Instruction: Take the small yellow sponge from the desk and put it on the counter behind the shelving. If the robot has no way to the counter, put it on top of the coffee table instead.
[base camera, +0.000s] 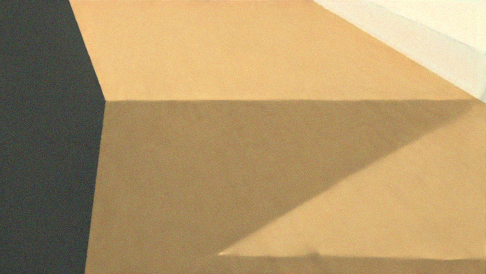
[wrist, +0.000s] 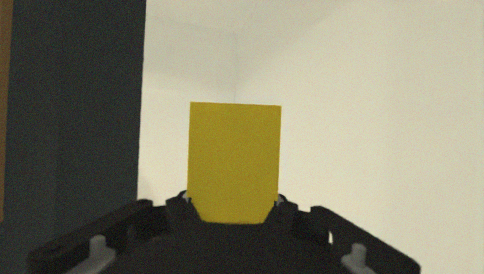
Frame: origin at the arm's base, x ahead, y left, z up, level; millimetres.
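Seen in the pictures: gripper, fingertip midpoint: (wrist: 232, 197).
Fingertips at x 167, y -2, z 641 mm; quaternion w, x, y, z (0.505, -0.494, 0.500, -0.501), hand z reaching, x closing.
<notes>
A point is followed by its place in that frame.
The yellow sponge (wrist: 234, 160) @[x 130, y -1, z 678 mm] stands up between the fingers of my gripper (wrist: 232, 197) @[x 166, y -2, z 641 mm] in the wrist view. The gripper is shut on it, one finger pressing each side. A tall dark panel of the shelving (base camera: 45, 140) @[x 329, y 213, z -250 mm] (wrist: 75, 110) @[x 220, y 179, z 716 mm] fills the left of both views. In the base camera view, a tan surface lies to the right of the panel, split by a straight level edge into a bright upper part and a shaded lower part. I cannot tell whether this is floor or a block. The counter, desk and coffee table cannot be made out.
A pale wall (base camera: 450, 30) @[x 803, y -507, z -294 mm] (wrist: 380, 125) @[x 684, y -544, z 759 mm] runs along the right side, slanting across the upper right of the base camera view. In the wrist view a faint corner line shows above the sponge. A thin brown strip (wrist: 4, 100) @[x 200, y 235, z 721 mm] shows at the far left edge.
</notes>
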